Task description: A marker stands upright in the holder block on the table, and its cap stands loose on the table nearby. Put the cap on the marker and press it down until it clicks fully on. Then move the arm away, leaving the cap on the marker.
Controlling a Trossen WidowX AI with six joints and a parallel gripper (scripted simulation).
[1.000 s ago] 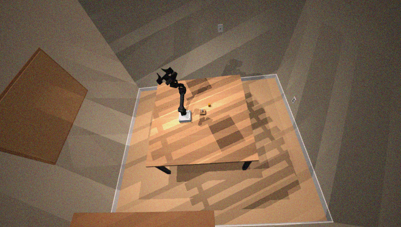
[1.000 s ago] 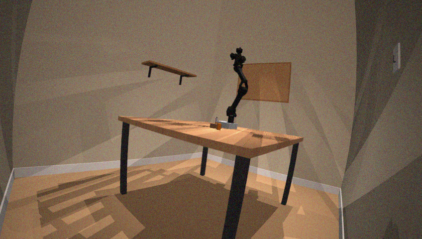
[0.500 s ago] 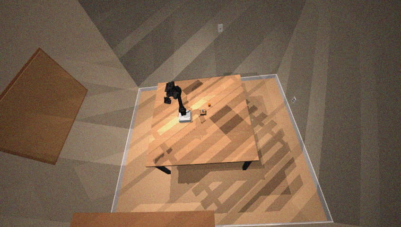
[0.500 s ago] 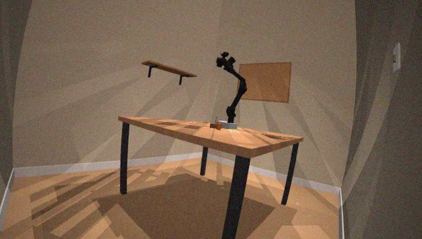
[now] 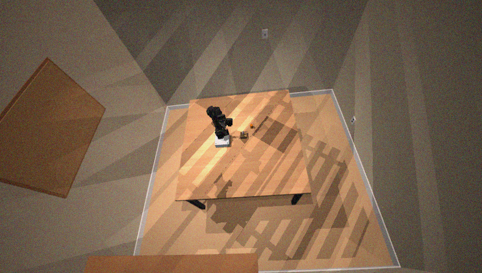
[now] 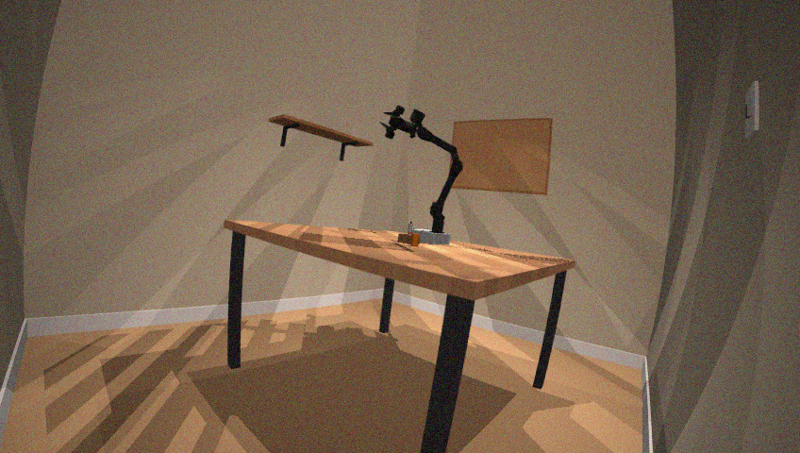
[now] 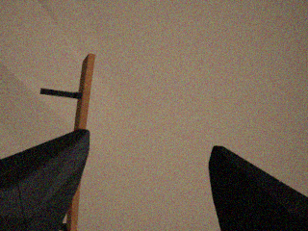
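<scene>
Right now the orange cap is 620 mm below my gripper tip, 420 mm to the left of it and 230 mm ahead of it. Also, from my gripper tip: holder block (630 mm below, 330 mm to the left, 120 mm ahead).
</scene>
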